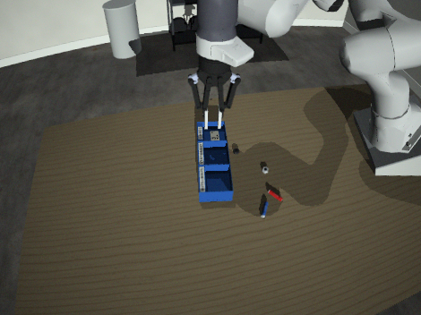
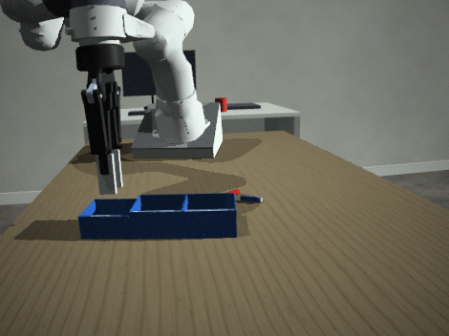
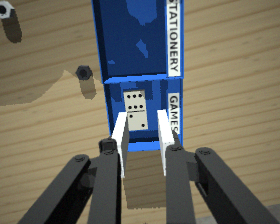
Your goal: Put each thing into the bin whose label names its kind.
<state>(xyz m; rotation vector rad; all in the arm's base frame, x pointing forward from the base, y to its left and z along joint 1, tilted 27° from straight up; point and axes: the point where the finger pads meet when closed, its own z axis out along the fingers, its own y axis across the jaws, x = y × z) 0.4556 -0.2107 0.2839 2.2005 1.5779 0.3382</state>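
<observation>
The dark nut lies 10 cm below my hand, 7 cm to the left of it and 5 cm behind it. From my hand the other things lie so: red marker (24 cm to the left, 10 cm below, 7 cm behind); white domino (9 cm below, 1 cm behind); white nut (16 cm to the left, 10 cm below, 9 cm behind).
</observation>
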